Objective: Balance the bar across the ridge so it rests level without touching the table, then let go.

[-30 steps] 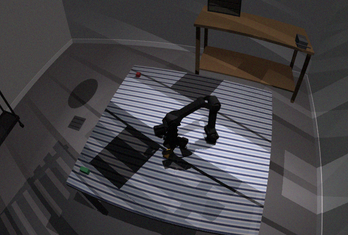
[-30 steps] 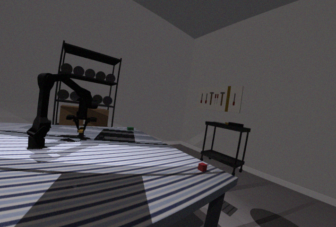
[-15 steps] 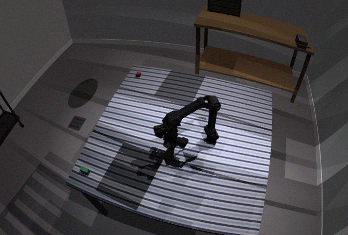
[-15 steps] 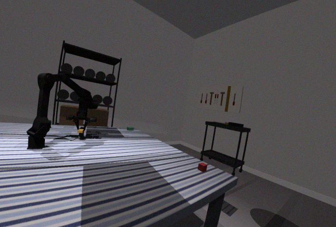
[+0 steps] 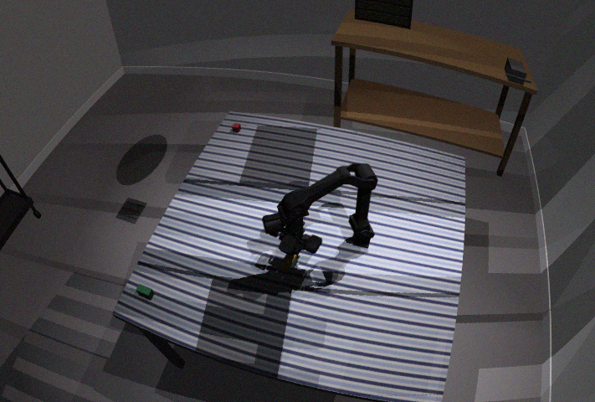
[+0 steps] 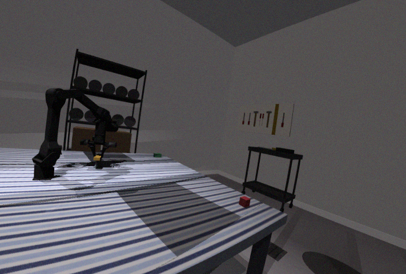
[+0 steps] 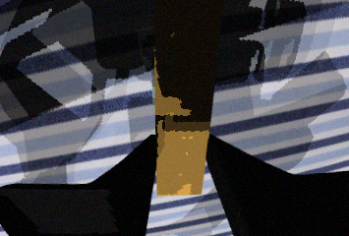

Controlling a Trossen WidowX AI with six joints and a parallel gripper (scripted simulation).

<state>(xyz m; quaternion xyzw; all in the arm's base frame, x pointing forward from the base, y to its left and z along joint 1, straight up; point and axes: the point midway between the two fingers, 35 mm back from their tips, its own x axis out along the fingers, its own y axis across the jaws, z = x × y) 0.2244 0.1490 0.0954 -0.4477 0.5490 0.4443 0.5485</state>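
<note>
Right now the orange-yellow bar is 30 mm to the left of my gripper tip and 10 mm ahead of it. From my gripper tip the other things lie so: red cube: 650 mm to the right, 520 mm ahead, 40 mm below; green block: 520 mm ahead, 350 mm to the left, 40 mm below.
</note>
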